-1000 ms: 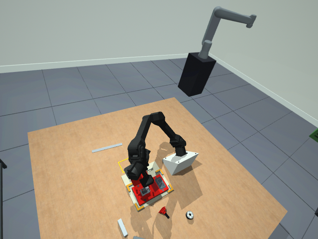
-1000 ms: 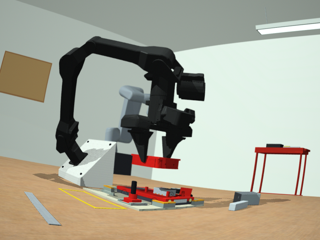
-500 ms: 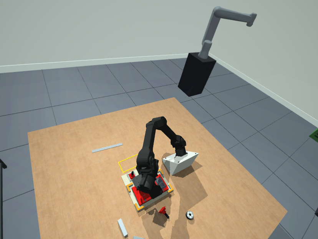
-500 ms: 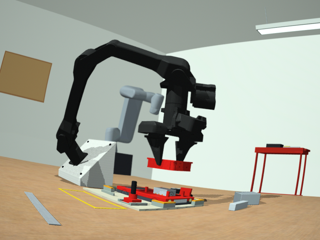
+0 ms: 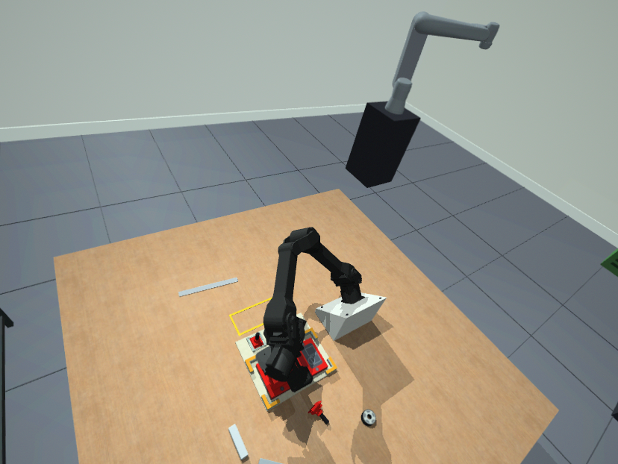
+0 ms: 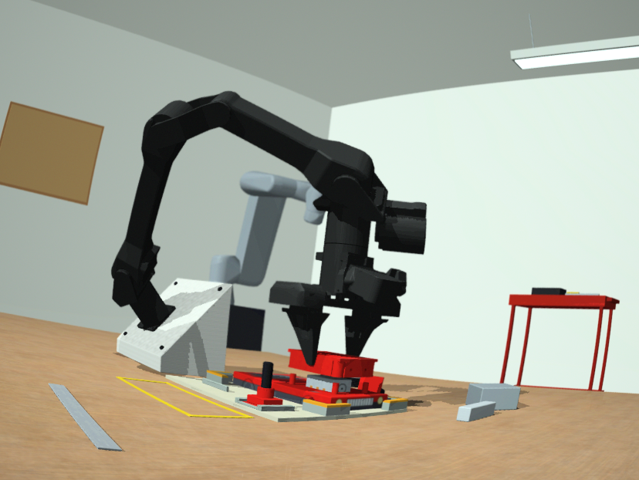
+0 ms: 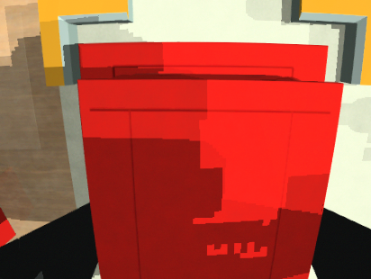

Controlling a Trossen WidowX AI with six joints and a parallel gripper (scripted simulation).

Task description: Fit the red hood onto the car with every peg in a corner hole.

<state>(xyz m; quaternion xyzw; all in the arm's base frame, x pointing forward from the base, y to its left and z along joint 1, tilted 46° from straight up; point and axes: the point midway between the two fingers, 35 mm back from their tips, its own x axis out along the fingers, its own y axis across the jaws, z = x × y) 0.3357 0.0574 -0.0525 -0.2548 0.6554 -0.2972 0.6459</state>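
Now: gripper tip 10 mm below the red hood. From my gripper tip the other things lie so: grey strip (400 mm to the right, 70 mm ahead, 60 mm below); grey engine block (30 mm below, 10 mm to the left); wheel (240 mm to the left, 160 mm behind, 50 mm below).
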